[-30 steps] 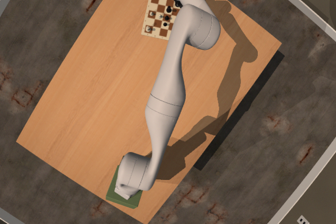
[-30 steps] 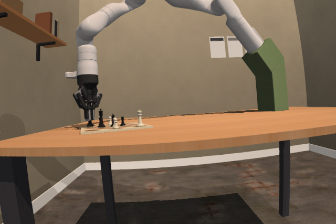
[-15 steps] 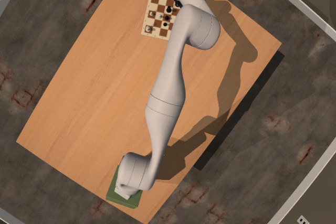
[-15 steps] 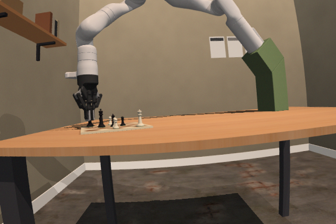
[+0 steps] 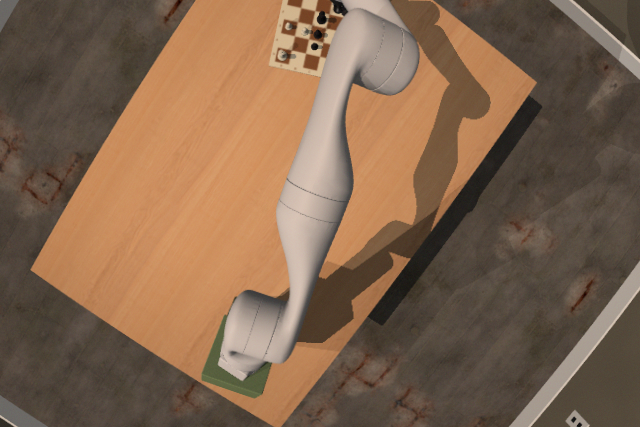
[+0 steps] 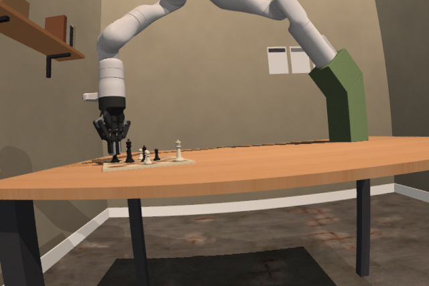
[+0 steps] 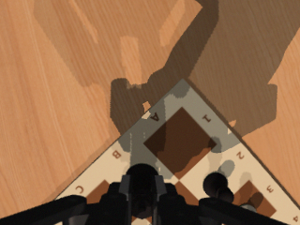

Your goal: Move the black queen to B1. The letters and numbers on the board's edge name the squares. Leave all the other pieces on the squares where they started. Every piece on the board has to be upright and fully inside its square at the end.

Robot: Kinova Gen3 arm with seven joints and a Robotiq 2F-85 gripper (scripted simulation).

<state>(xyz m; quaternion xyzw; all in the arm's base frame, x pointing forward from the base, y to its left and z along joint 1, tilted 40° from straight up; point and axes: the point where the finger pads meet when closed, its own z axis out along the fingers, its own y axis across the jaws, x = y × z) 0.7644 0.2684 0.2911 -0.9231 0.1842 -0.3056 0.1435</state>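
Now: hand 1 cm above the black queen. Also, from my hand: tall white piece: 19 cm behind, 4 cm to the left, 1 cm below; chessboard: 9 cm behind, 4 cm below; black bishop: 9 cm behind, 2 cm below.
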